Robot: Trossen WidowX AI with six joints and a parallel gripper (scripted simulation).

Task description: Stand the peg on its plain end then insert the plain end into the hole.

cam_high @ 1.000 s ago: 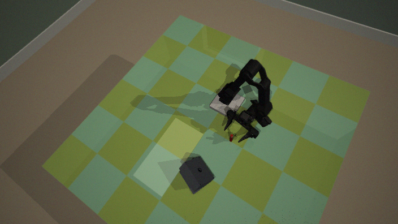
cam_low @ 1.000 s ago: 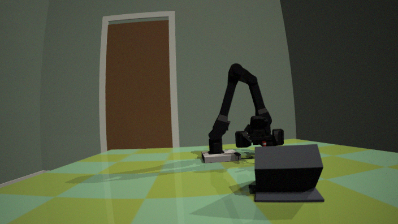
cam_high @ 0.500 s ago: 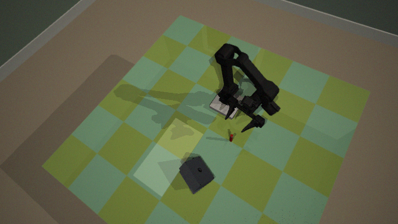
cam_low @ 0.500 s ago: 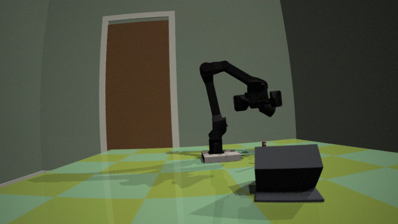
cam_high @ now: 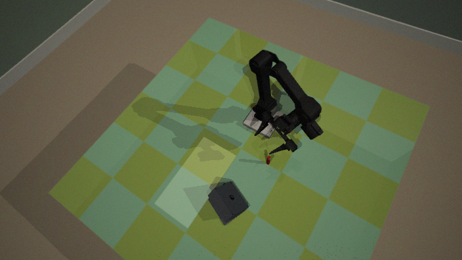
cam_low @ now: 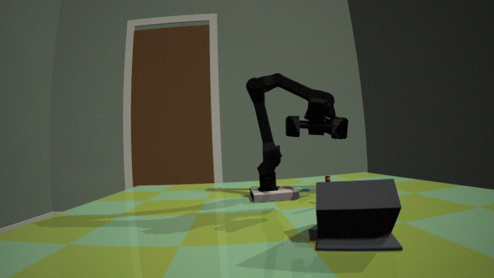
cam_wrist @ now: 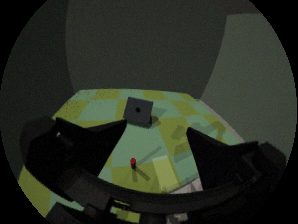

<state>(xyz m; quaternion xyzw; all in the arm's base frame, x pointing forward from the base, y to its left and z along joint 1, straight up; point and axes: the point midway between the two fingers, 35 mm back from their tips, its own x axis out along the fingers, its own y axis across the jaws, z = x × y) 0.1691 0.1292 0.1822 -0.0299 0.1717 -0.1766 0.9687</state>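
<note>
Right now my gripper tip is 10 mm past the red peg, 30 mm to the right of it and 140 mm above it. From my gripper tip the other things lie so: dark sloped panel: 240 mm ahead, 10 mm to the right, 150 mm below.
</note>
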